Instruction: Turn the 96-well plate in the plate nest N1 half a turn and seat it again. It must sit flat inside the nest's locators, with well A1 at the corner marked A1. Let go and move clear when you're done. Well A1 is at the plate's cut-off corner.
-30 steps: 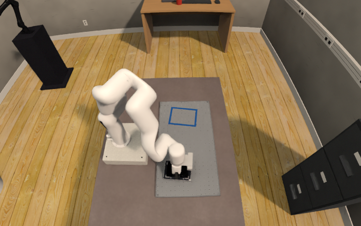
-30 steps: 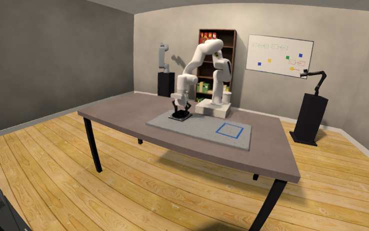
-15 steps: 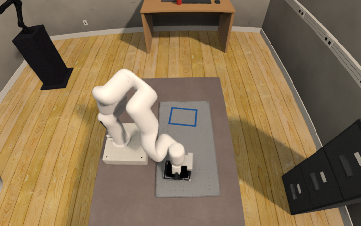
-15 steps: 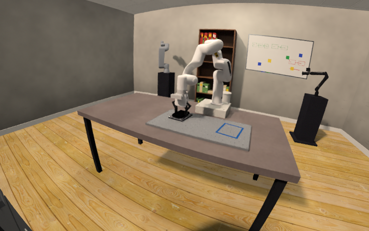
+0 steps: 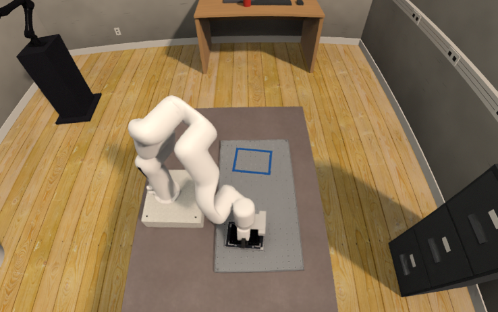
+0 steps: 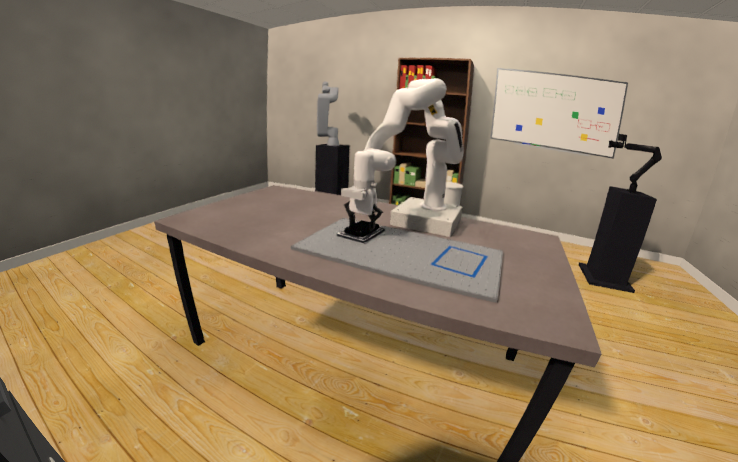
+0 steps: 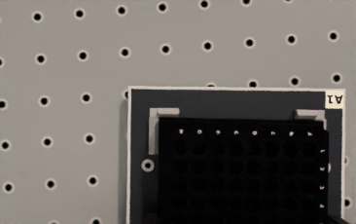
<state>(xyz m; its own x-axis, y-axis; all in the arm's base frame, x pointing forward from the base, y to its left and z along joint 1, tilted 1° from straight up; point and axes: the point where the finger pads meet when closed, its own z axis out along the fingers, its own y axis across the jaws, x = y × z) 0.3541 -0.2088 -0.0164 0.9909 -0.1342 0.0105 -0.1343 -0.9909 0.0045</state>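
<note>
The black 96-well plate lies 1 cm below my hand. From my hand the other things lie so: plate nest N1 (3 cm below).
</note>
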